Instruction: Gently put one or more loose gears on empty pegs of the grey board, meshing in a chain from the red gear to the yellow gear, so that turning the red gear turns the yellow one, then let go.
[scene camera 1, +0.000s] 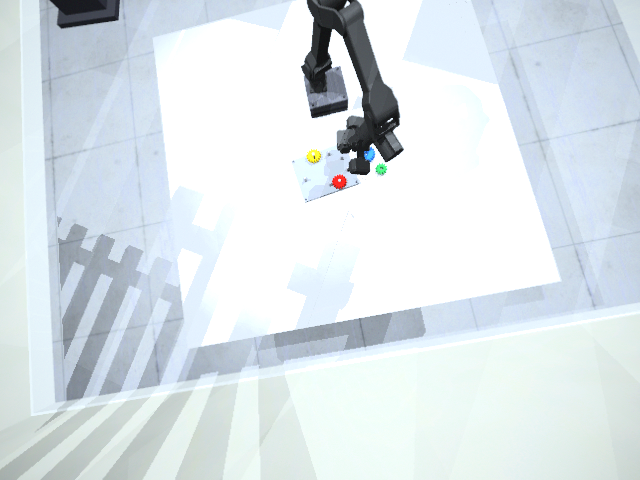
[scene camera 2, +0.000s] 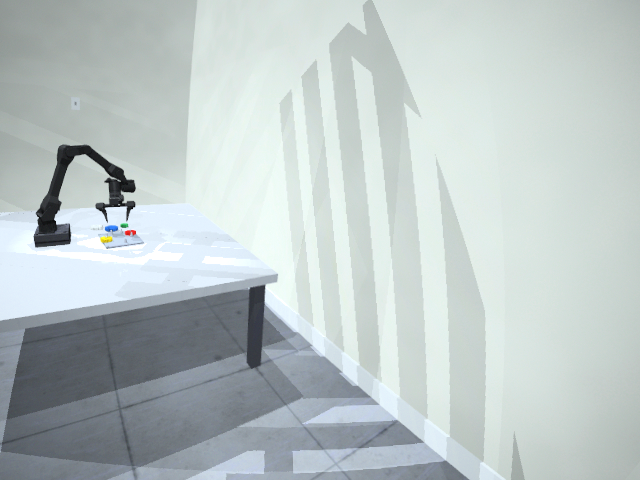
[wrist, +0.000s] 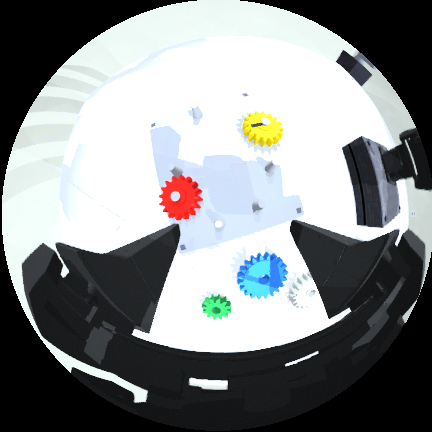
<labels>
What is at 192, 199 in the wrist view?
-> A red gear.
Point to a yellow gear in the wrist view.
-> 271, 133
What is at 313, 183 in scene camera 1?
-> A grey board.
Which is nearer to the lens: the blue gear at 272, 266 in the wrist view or the white gear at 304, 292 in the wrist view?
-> The blue gear.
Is my gripper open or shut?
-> Open.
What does the blue gear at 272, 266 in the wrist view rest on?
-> The table.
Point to a grey board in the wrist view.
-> At 212, 150
</labels>
